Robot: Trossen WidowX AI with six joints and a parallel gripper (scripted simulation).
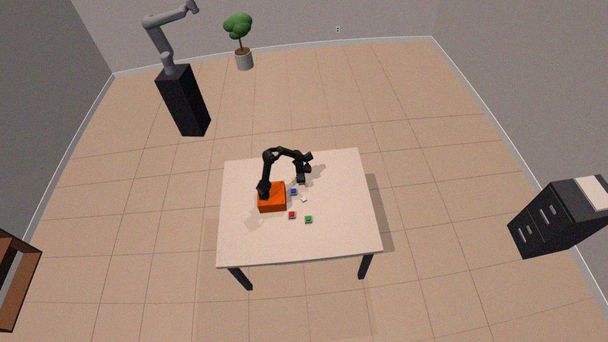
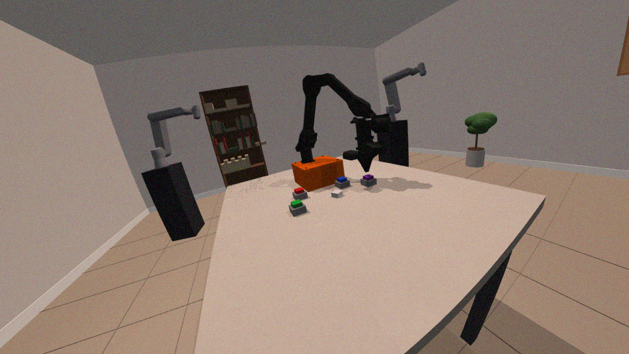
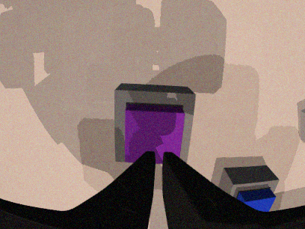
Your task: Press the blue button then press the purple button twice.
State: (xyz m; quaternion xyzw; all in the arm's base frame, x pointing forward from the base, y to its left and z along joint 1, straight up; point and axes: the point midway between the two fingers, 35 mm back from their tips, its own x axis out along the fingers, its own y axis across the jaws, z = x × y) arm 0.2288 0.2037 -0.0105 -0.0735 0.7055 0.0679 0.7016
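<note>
Right now the purple button is 20 mm below my gripper tip. Also, from my gripper tip: red button: 30 mm behind, 290 mm to the right, 20 mm below; then blue button: 50 mm behind, 100 mm to the right, 20 mm below; then small white block: 40 mm ahead, 150 mm to the right, 50 mm below.
</note>
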